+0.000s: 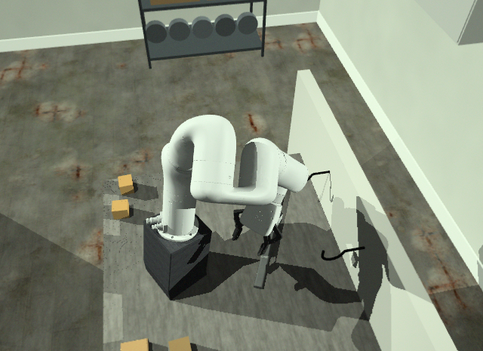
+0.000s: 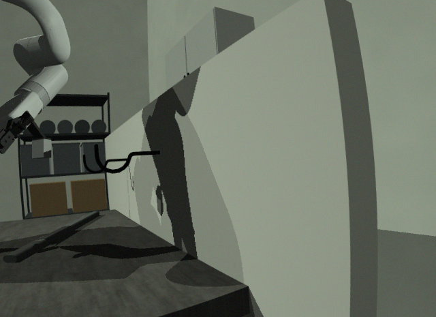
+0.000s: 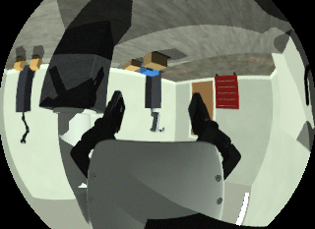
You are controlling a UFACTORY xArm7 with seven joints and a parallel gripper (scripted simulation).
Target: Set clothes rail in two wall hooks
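Right now the clothes rail is 22 cm below my hand, 19 cm to the left of it and 17 cm ahead of it. The rest, counted from my hand: pale wall panel 44 cm below, 38 cm ahead, 6 cm to the left.
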